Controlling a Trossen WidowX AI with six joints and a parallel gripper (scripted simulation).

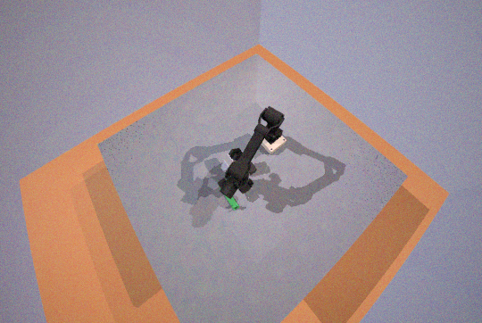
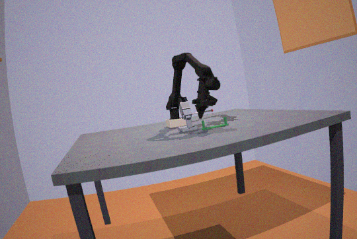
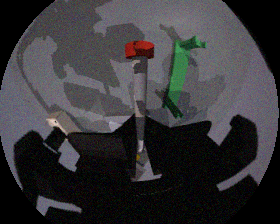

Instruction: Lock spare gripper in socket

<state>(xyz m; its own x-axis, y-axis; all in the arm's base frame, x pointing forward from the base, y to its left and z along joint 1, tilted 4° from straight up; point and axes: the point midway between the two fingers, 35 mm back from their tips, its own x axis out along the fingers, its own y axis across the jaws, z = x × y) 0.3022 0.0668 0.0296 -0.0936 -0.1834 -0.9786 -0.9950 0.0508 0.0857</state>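
Right now the grey socket mount is 10 mm behind my gripper tip and 70 mm to the right of it. From my gripper tip the other things lie so: green bar-shaped rack (80 mm ahead, 40 mm to the left, 30 mm below); then spare gripper (30 mm behind, 70 mm to the right, 70 mm above).
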